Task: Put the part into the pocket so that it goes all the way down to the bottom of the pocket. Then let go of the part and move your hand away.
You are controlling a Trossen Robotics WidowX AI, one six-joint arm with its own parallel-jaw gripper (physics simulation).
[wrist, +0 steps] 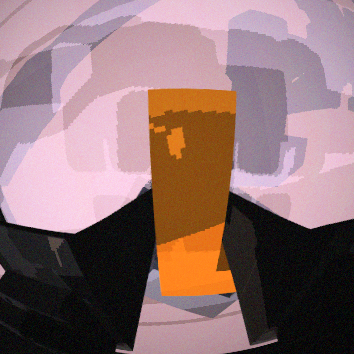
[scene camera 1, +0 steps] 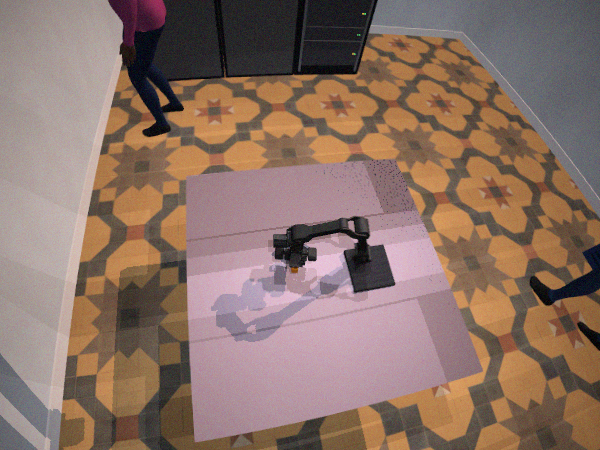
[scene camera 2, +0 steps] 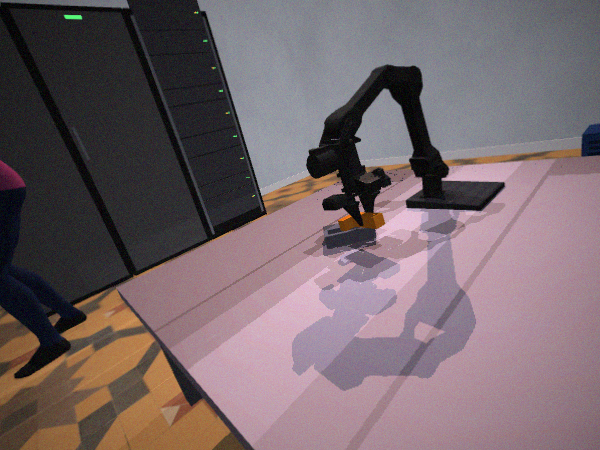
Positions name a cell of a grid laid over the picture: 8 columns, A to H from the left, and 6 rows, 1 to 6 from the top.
Labels:
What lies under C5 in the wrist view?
My gripper.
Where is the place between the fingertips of my gripper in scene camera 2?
E3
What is my gripper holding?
An orange part.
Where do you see an orange part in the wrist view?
E3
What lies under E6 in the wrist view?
A grey pocket block.

